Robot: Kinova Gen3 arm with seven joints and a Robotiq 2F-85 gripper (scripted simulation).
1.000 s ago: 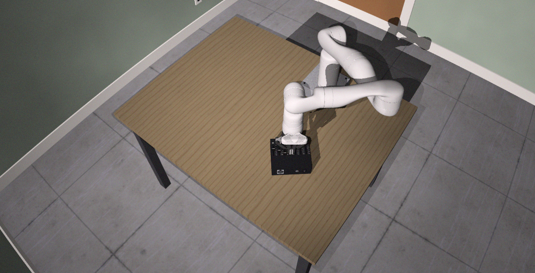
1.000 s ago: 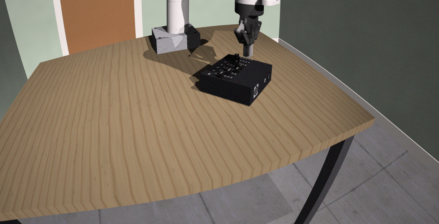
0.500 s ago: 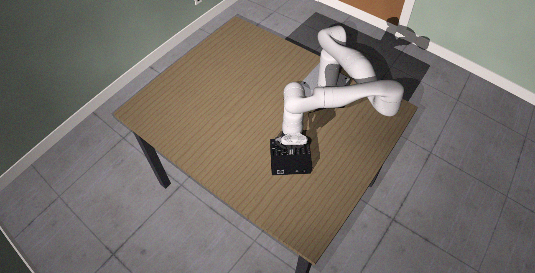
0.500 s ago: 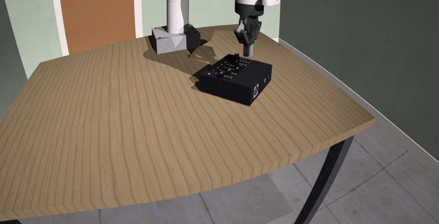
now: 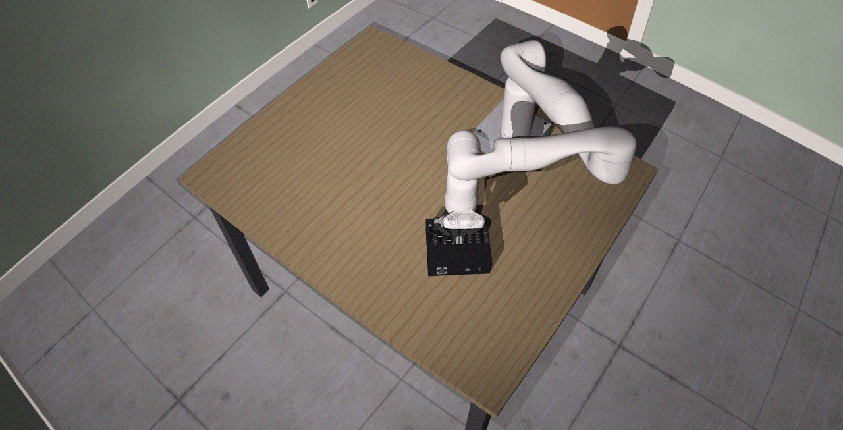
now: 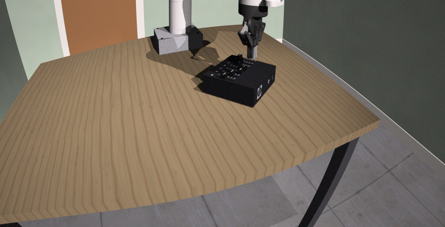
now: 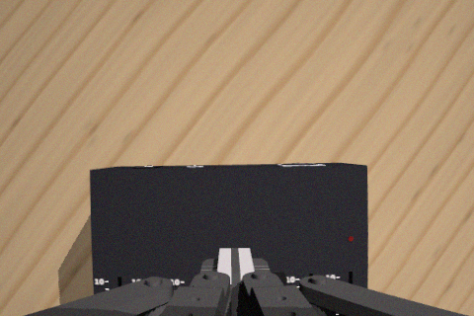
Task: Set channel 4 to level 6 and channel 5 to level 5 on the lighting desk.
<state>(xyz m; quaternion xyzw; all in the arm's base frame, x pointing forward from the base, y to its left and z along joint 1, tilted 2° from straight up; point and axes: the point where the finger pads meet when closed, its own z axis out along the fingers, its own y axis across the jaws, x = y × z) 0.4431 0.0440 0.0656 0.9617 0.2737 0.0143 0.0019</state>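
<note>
Now: the channel 4 fader cap 20 mm behind my hand, 10 mm to the right of it and 50 mm below it. The rest, counted from my hand: channel 5 fader cap (10 mm behind, 30 mm to the right, 50 mm below).
</note>
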